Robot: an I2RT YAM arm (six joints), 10 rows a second.
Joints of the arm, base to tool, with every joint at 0 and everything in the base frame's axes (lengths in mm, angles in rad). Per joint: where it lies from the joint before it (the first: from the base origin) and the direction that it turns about. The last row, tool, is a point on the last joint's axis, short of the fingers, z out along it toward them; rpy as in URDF.
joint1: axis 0 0 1 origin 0 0 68
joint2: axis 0 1 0 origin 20 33.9 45.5
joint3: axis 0 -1 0 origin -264 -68.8 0
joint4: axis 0 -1 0 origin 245 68.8 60
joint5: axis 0 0 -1 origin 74 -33.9 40.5
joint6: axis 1 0 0 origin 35.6 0 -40.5
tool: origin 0 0 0 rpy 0 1.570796 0
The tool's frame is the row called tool.
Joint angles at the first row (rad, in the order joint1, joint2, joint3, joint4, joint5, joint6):
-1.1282 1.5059 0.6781 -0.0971 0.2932 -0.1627
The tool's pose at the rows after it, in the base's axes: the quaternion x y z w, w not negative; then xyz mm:
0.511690 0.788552 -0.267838 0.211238 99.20 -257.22 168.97
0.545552 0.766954 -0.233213 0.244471 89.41 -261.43 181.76
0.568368 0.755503 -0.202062 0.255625 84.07 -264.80 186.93
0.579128 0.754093 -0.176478 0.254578 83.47 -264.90 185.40
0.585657 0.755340 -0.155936 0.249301 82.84 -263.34 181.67
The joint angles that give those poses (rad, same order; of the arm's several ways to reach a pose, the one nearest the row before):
-1.1782 1.4433 0.7017 -0.1555 0.1909 -0.0940
-1.2289 1.4151 0.7338 -0.2058 0.0959 -0.0265
-1.2591 1.4158 0.7635 -0.2554 0.0338 0.0193
-1.2659 1.4261 0.7750 -0.2897 -0.0029 0.0448
-1.2697 1.4345 0.7750 -0.3149 -0.0288 0.0582

